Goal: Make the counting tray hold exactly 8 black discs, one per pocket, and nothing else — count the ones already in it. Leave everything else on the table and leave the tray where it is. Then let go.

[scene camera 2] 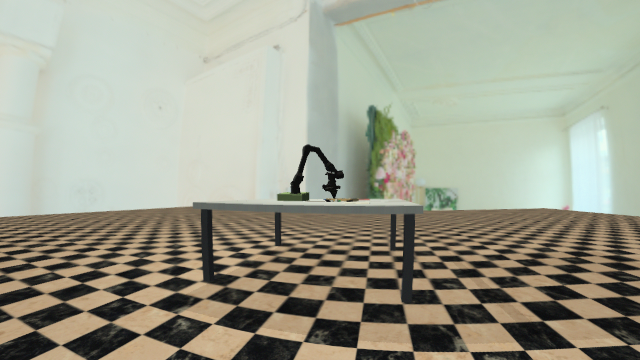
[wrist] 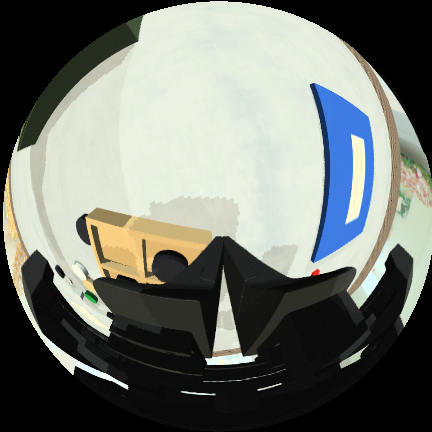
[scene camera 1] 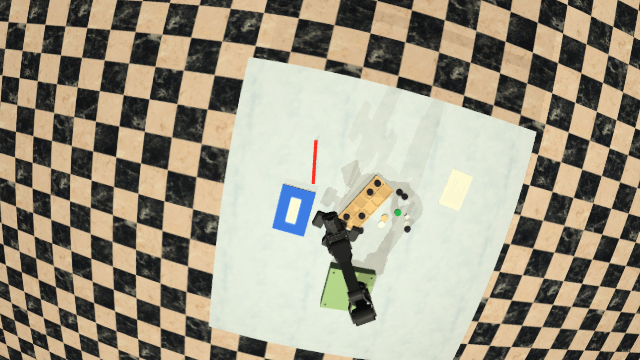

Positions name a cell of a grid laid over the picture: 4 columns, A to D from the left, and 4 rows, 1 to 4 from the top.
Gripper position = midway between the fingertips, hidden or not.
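My gripper (wrist: C3) is shut, touches a tan counting tray (scene camera 1: C3). Wrist view shows the tray (wrist: B3) too.
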